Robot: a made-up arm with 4 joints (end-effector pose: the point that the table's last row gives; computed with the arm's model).
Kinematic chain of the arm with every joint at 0, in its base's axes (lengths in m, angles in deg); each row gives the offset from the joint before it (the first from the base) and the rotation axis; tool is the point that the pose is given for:
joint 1: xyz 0 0 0.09 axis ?
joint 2: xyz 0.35 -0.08 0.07 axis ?
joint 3: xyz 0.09 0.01 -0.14 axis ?
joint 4: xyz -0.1 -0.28 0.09 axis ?
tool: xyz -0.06 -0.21 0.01
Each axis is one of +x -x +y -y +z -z.
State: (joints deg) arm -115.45 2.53 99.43 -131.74
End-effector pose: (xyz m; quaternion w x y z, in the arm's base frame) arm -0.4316 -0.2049 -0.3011 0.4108 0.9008 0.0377 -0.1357
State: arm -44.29 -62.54 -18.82 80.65
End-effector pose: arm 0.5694 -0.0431 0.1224 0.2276 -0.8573 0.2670 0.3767
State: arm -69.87 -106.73 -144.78 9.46
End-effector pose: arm 0.7589 -0.0940 -0.3222 0.2296 0.6202 -0.6079 0.4394
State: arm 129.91 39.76 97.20 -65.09
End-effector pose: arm -0.0608 -0.1792 0.7634 0.4923 -0.0729 0.6752 -0.5445
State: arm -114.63 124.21 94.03 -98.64
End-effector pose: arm -0.2118 0.3005 -0.4400 0.4659 0.2065 -0.5949 -0.6216
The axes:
joint 1: -y
joint 2: +x
joint 3: -y
joint 4: -x

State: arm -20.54 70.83 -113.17 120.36
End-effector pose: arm 0.6620 -0.0388 -0.2741 0.5066 -0.0789 0.0091 0.8585
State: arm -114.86 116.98 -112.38 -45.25
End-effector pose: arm -0.4819 0.0880 -0.1857 0.5212 -0.7062 -0.4349 0.2012
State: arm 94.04 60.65 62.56 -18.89
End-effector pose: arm 0.4475 -0.0782 0.4608 0.0929 0.5081 -0.8113 0.2738
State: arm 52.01 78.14 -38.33 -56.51
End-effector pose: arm 0.4288 -0.0600 0.0915 0.4687 0.7563 0.1302 0.4375
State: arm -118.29 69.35 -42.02 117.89
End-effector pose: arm -0.2585 -0.2950 -0.3415 0.4559 0.1104 0.7190 0.5129
